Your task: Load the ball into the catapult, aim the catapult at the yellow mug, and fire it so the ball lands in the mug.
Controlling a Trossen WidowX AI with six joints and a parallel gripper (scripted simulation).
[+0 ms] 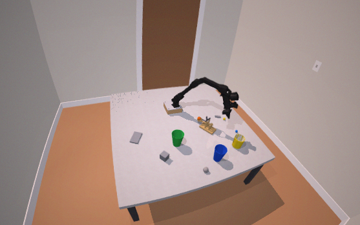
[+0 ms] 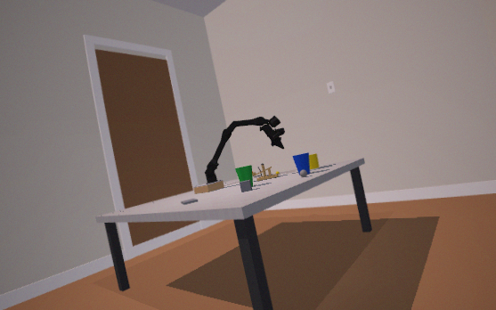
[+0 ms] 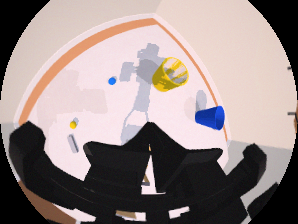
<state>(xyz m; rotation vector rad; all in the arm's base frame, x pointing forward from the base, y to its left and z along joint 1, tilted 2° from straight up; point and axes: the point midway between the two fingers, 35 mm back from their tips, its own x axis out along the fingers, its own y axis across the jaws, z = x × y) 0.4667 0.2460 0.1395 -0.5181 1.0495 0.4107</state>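
The orange ball lies 210 mm behind my gripper tip, 140 mm to the right of it and 120 mm below it. Also, from my gripper tip: yellow mug (170 mm ahead, 10 mm to the left, 150 mm below); then wooden catapult (160 mm behind, 110 mm to the right, 130 mm below); then small blue ball (40 mm ahead, 130 mm to the left, 170 mm below).
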